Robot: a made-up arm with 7 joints.
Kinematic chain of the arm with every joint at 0, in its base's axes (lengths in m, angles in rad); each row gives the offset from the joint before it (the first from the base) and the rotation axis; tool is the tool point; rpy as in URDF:
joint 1: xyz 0 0 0 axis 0.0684 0.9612 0.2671
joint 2: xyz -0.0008 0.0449 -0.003 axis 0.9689 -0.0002 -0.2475
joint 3: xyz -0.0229 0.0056 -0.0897 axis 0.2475 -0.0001 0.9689
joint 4: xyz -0.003 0 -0.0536 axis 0.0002 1 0
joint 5: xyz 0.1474 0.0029 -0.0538 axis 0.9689 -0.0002 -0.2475
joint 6: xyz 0.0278 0 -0.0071 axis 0.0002 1 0
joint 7: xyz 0.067 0 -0.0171 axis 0.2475 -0.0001 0.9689
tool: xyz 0 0 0 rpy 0 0.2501 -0.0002
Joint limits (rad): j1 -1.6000..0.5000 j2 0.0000..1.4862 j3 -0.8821..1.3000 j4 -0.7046..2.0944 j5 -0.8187..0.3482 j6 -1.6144..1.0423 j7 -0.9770..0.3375
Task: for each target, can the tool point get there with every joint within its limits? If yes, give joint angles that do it. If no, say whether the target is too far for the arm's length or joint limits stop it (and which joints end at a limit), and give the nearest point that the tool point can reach.
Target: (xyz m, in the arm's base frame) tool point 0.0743 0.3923 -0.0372
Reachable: yes | joints -0.2887 1.2835 0.8223 1.4943 -0.1458 -1.2579 0.0919
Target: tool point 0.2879 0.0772 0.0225
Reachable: yes | joints -0.7338 0.3369 0.1046 -0.0229 -0.4283 -0.5924 -0.8669
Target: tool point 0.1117 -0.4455 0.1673
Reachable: no: too far | nearest point 0.1332 -0.2329 0.0801 | short by 0.231 m
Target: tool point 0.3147 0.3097 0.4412
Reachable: no: too far | nearest point 0.2088 0.2402 0.2506 | short by 0.229 m
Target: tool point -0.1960 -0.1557 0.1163
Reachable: no: joint limits stop it (at a limit: joint 1, joint 2, joint 3, joint 4, joint 5) | nearest point -0.0307 -0.1155 0.0918 | short by 0.172 m
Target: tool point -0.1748 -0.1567 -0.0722
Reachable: no: joint limits stop it (at a limit: joint 1, joint 2, joint 4, joint 6) | nearest point -0.2464 -0.1139 -0.1787 | short by 0.135 m
